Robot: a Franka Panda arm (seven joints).
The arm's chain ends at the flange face. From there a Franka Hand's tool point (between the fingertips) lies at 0.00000 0.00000 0.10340 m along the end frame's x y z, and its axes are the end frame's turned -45 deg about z.
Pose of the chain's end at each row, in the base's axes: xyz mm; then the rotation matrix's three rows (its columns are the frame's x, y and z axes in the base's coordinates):
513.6, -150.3, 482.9; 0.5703, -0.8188, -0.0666; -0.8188, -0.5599, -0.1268; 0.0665, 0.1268, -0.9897
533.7, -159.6, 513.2; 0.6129, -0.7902, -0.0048; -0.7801, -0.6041, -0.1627; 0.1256, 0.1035, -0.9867
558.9, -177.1, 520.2; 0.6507, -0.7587, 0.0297; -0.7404, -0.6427, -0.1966; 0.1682, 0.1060, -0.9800
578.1, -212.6, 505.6; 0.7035, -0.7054, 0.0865; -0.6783, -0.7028, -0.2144; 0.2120, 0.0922, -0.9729
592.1, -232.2, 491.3; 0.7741, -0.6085, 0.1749; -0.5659, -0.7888, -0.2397; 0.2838, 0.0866, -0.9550
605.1, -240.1, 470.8; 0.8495, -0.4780, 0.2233; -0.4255, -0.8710, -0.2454; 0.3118, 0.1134, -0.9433
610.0, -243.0, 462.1; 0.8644, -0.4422, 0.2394; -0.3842, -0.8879, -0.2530; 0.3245, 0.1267, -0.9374
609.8, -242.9, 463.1; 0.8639, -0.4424, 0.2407; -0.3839, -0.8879, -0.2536; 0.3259, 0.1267, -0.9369
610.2, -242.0, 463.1; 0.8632, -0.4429, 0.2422; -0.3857, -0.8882, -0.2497; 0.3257, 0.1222, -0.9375
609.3, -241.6, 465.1; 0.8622, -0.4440, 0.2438; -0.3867, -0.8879, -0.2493; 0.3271, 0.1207, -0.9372
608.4, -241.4, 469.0; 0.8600, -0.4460, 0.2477; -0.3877, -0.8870, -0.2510; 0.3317, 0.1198, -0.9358
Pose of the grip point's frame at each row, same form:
506.7, -163.4, 380.6; 0.9822, -0.1757, -0.0666; -0.1831, -0.9749, -0.1268; -0.0426, 0.1367, -0.9897
533.2, -176.4, 411.2; 0.9921, -0.1254, -0.0048; -0.1245, -0.9788, -0.1627; 0.0156, 0.1620, -0.9867
562.0, -197.4, 418.9; 0.9966, -0.0764, 0.0297; -0.0691, -0.9780, -0.1966; 0.0440, 0.1939, -0.9800
587.0, -234.8, 405.0; 0.9962, -0.0013, 0.0865; 0.0173, -0.9766, -0.2144; 0.0847, 0.2151, -0.9729
610.2, -257.0, 392.6; 0.9776, 0.1171, 0.1749; 0.1576, -0.9579, -0.2397; 0.1394, 0.2619, -0.9550
628.2, -265.5, 373.3; 0.9387, 0.2627, 0.2233; 0.3150, -0.9168, -0.2454; 0.1403, 0.3007, -0.9433
634.8, -269.2, 365.2; 0.9239, 0.2985, 0.2394; 0.3562, -0.8995, -0.2530; 0.1399, 0.3190, -0.9374
634.7, -269.1, 366.2; 0.9237, 0.2980, 0.2407; 0.3564, -0.8993, -0.2536; 0.1409, 0.3200, -0.9369
635.2, -267.8, 366.2; 0.9236, 0.2972, 0.2422; 0.3553, -0.9008, -0.2497; 0.1439, 0.3167, -0.9375
634.5, -267.4, 368.2; 0.9236, 0.2957, 0.2438; 0.3544, -0.9013, -0.2493; 0.1459, 0.3166, -0.9372
634.0, -267.4, 372.2; 0.9235, 0.2927, 0.2477; 0.3531, -0.9013, -0.2510; 0.1498, 0.3193, -0.9358

